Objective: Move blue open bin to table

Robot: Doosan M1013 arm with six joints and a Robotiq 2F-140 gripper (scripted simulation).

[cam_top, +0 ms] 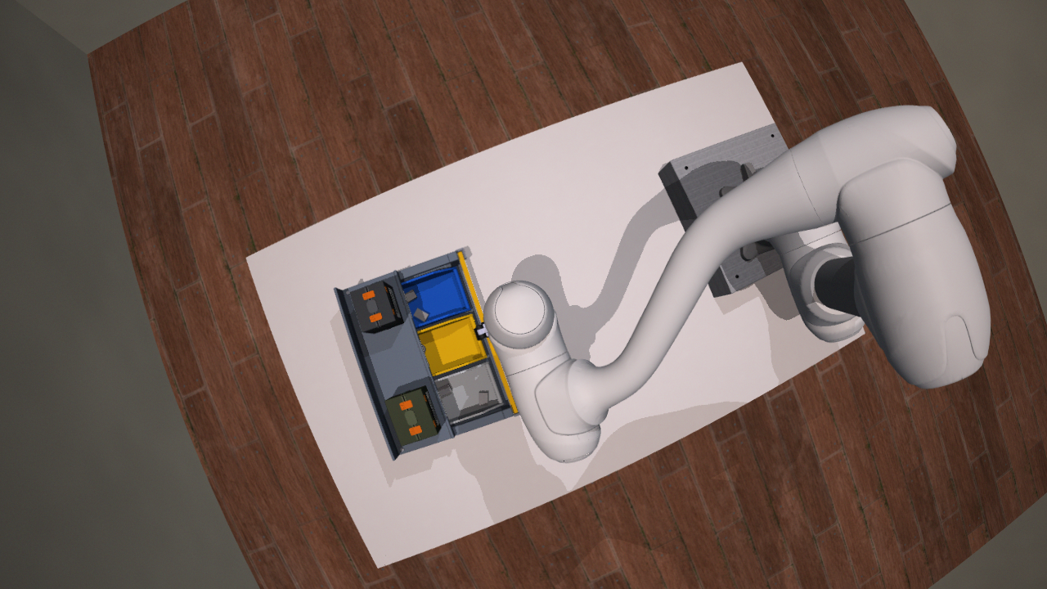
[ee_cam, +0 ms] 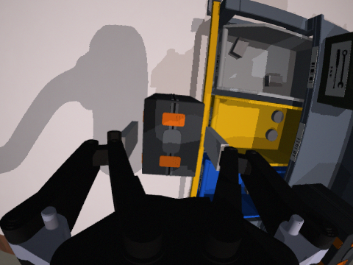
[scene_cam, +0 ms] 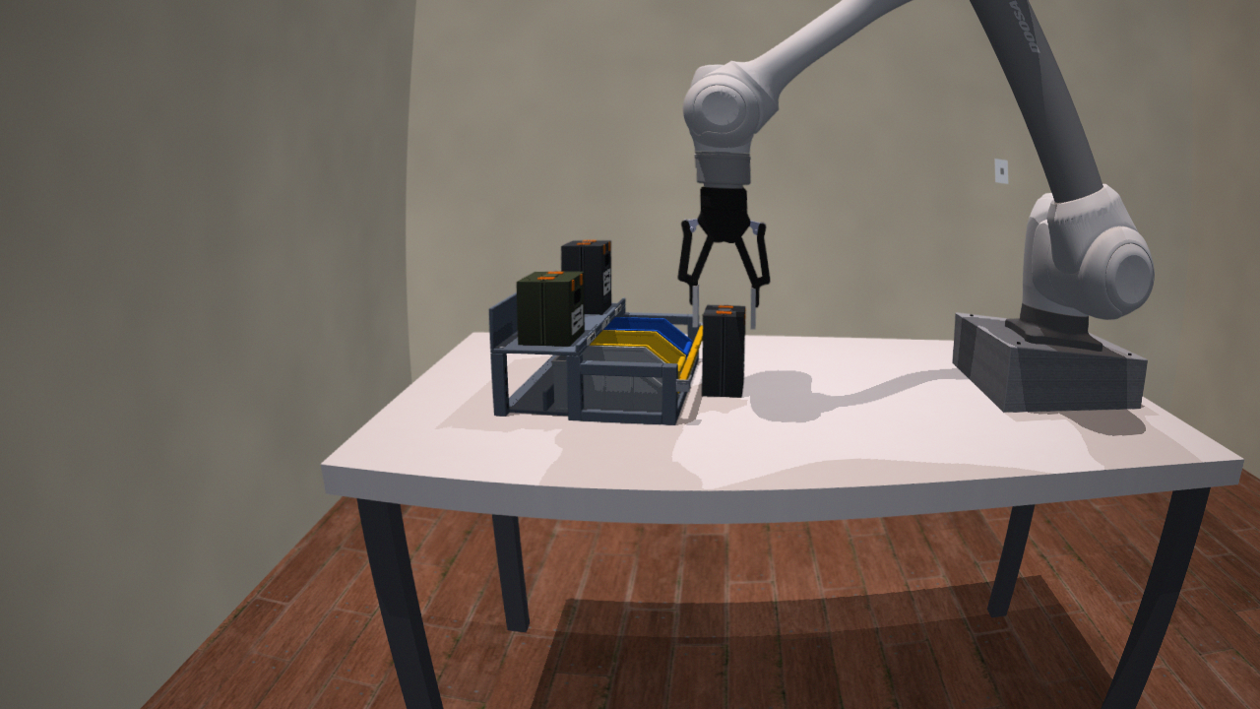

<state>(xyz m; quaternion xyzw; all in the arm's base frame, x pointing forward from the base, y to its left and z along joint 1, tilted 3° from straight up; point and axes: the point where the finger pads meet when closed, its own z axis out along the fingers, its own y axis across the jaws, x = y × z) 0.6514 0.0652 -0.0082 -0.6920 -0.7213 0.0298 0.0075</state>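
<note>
The black box lies 6 cm below my hand. Also, from my hand: yellow bar 5 cm ahead, 7 cm below; then blue open bin 16 cm ahead, 10 cm to the right, 9 cm below; then yellow bin 15 cm ahead, 1 cm to the left, 9 cm below.
</note>
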